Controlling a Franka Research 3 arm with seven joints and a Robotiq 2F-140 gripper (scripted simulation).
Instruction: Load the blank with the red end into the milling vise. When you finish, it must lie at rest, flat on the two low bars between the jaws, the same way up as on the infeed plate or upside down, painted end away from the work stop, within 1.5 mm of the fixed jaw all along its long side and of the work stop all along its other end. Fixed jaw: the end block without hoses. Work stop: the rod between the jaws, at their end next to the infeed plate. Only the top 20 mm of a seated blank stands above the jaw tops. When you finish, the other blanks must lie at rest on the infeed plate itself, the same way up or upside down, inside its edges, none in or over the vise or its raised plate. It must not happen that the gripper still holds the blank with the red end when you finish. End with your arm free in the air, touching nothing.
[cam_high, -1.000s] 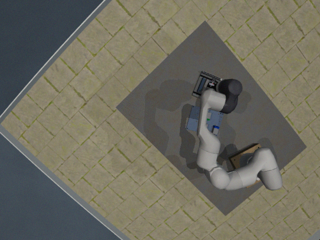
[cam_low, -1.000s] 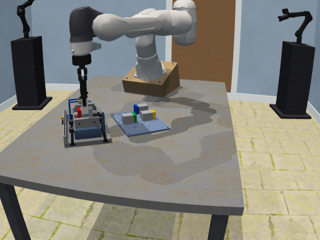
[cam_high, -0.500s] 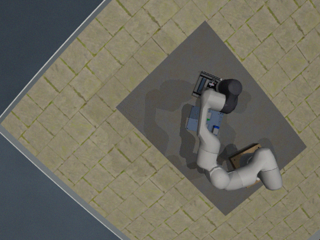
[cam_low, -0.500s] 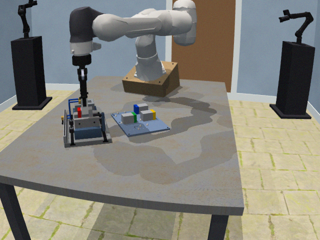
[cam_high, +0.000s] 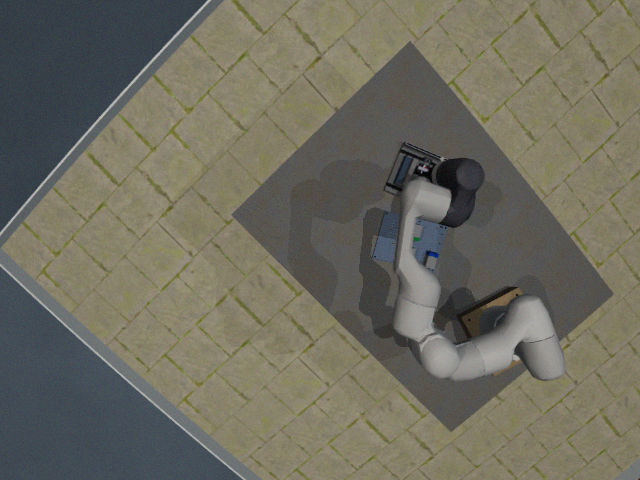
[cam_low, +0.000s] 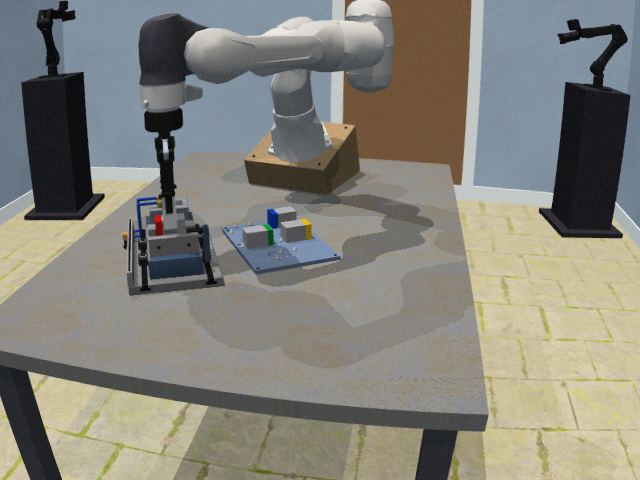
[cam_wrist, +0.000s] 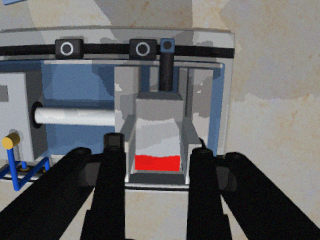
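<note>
Right now my hand is 40 mm above the red-ended blank. Round my hand: green blank: 160 mm to the left, 140 mm behind, 110 mm below; work stop rod: 50 mm to the left, 50 mm below, 10 mm behind; hosed block: 150 mm behind, 60 mm below, 40 mm to the right.
</note>
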